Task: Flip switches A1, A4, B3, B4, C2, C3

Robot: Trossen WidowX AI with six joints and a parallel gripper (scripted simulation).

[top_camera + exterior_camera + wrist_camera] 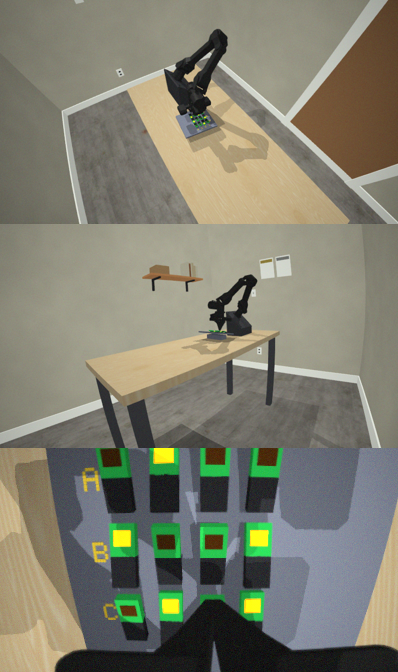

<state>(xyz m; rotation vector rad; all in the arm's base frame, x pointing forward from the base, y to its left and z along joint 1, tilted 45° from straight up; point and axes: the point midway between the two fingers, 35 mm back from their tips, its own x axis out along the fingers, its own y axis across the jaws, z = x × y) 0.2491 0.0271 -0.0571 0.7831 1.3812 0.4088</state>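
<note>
The switch B3 lies 4 cm below my hand, 3 cm ahead of it and 1 cm to the right of it. The rest, counted from my hand: switch B2: 4 cm below, 4 cm ahead, 2 cm to the left; then switch B1: 4 cm to the left, 4 cm below, 4 cm ahead; then switch B4: 4 cm below, 3 cm to the right, 3 cm ahead.
</note>
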